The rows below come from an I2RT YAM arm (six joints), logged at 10 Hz.
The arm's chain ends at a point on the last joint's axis. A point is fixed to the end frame.
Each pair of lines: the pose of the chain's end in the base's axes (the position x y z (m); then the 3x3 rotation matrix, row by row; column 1 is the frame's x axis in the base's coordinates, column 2 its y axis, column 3 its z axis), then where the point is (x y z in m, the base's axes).
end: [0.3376, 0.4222, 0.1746], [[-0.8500, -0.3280, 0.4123], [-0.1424, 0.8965, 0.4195], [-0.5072, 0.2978, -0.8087]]
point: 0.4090 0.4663 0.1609
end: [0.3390, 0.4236, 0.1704], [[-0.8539, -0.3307, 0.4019], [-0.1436, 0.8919, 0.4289], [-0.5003, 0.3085, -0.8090]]
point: 0.4100 0.4682 0.1564
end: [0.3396, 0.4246, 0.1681], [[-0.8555, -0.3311, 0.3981], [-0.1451, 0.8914, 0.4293], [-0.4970, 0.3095, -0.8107]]
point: 0.4104 0.4693 0.1538
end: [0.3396, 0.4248, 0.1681], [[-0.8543, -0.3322, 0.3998], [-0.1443, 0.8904, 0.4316], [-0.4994, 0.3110, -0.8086]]
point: 0.4105 0.4696 0.1541
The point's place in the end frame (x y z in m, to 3 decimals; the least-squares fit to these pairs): -0.060 0.012 0.059
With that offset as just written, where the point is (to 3 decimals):
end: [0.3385, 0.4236, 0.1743], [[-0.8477, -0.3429, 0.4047], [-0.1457, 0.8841, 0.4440], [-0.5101, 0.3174, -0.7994]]
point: 0.409 0.469 0.162
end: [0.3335, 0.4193, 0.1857], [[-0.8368, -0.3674, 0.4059], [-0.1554, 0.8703, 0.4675], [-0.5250, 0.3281, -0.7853]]
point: 0.403 0.467 0.175
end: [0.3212, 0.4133, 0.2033], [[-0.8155, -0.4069, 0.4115], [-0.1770, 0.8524, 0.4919], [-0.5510, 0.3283, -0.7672]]
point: 0.390 0.463 0.195
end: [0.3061, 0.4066, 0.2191], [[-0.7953, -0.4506, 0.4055], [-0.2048, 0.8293, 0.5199], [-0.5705, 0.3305, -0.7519]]
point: 0.372 0.460 0.213
